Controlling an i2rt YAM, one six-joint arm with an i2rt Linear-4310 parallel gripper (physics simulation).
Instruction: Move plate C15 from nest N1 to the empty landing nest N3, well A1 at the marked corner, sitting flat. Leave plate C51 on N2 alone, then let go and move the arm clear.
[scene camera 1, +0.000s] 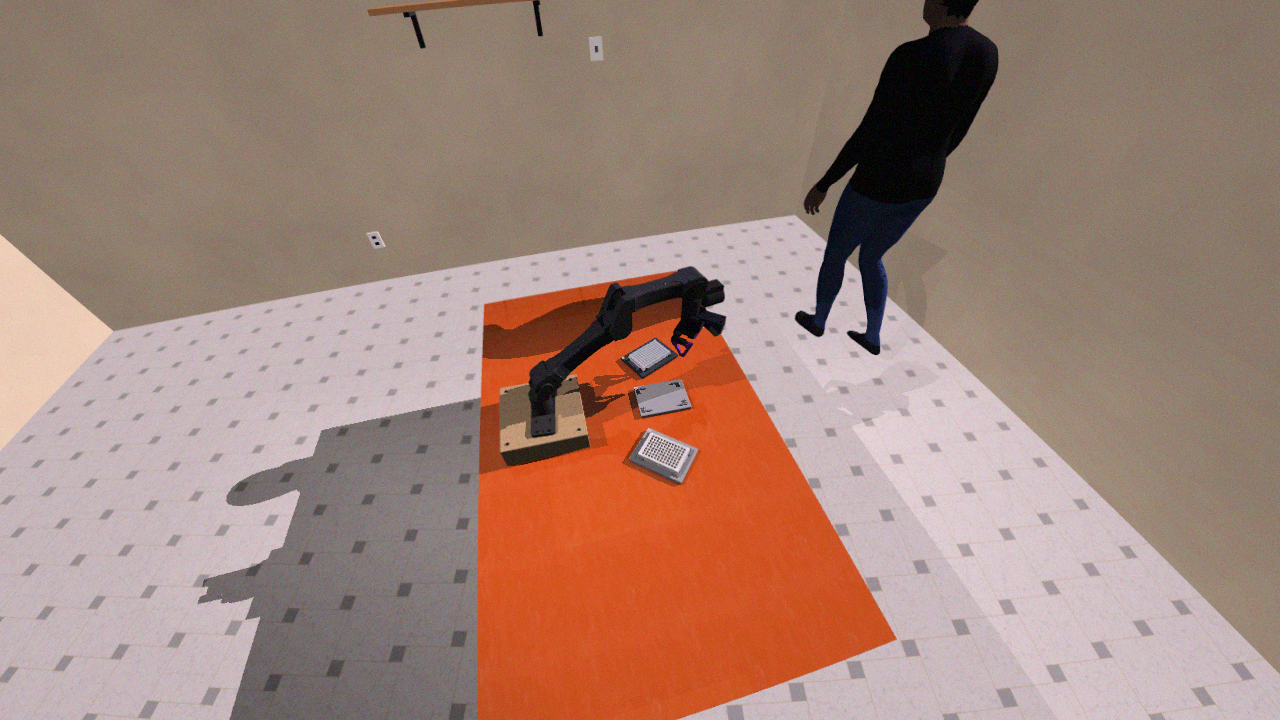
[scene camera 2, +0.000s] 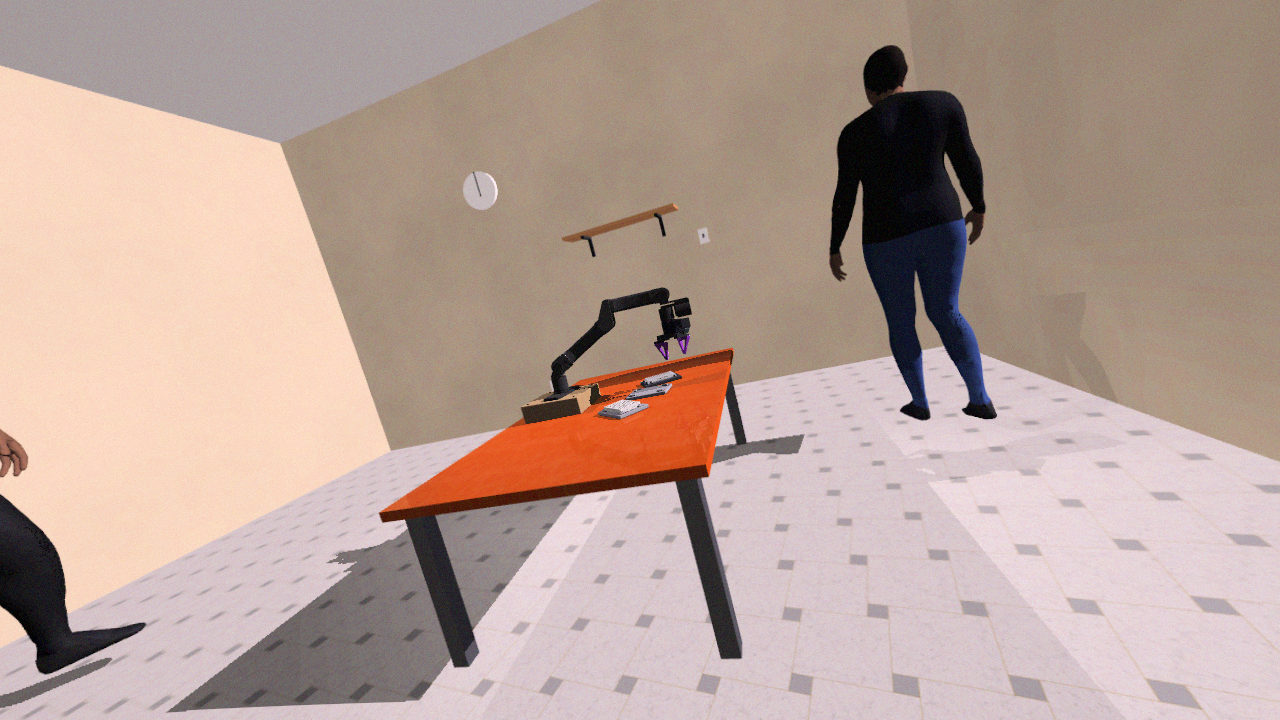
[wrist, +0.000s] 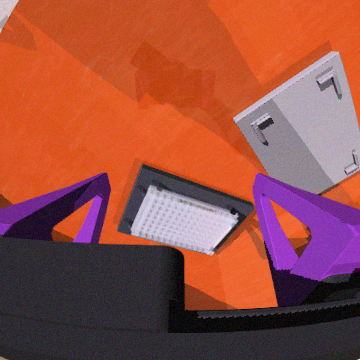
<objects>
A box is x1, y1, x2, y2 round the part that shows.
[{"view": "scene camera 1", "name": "white gridded rack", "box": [637, 433, 689, 473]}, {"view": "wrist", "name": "my gripper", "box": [0, 172, 359, 359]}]
</objects>
